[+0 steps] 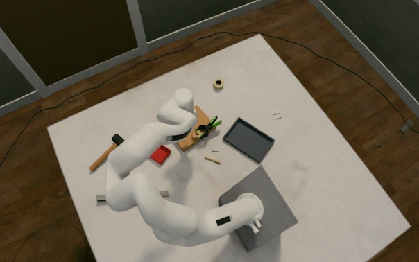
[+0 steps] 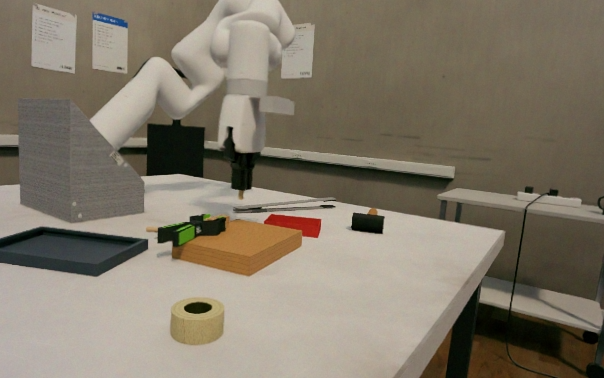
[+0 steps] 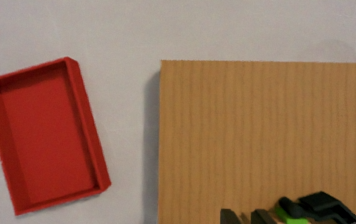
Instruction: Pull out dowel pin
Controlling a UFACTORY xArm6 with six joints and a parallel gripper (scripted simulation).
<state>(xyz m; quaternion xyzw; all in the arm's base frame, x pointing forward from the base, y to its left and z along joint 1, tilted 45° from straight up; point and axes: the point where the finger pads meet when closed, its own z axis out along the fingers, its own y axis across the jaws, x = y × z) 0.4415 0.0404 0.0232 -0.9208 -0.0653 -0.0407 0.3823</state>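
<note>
The red tray lies 20 mm ahead of my hand, 160 mm to the left of it and 120 mm below it. Round my hand: dowel pin 20 mm below; loose dowel 150 mm behind, 50 mm to the right, 120 mm below; small wooden block 20 mm behind, 50 mm to the right, 80 mm below.
</note>
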